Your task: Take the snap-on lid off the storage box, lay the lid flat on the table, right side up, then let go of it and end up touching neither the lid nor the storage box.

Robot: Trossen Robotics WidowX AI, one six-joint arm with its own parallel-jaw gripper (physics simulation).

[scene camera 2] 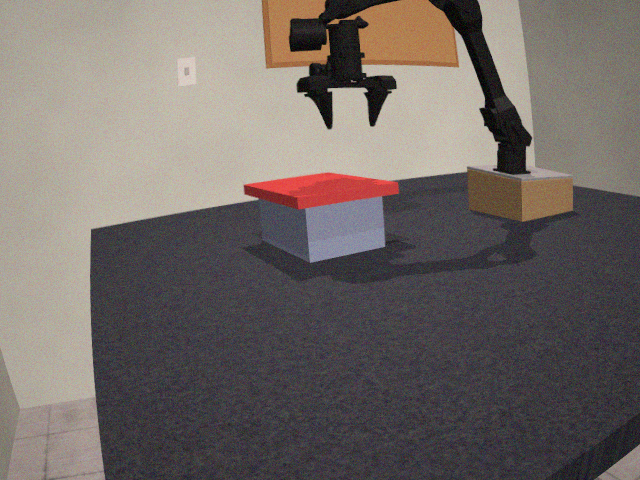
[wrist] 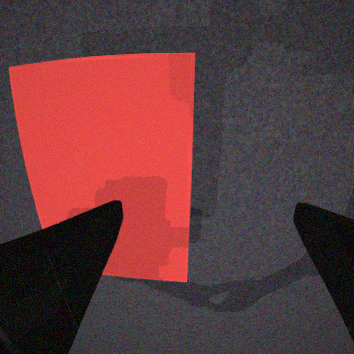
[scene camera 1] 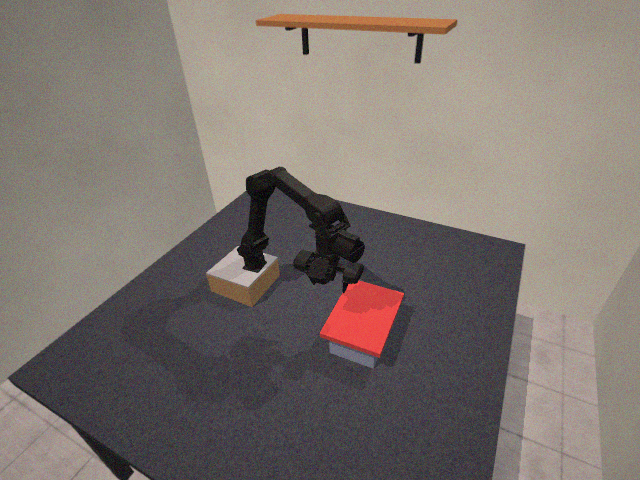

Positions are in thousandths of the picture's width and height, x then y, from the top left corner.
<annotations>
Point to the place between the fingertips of the gripper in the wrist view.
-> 589, 595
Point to a blue-grey storage box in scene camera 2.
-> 490, 489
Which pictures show the red lid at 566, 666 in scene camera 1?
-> Scene camera 2, the wrist view and scene camera 1: all of them.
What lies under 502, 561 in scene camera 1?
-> The gripper.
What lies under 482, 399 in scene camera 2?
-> A red lid.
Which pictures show the gripper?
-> Scene camera 2, the wrist view and scene camera 1: all of them.
</annotations>
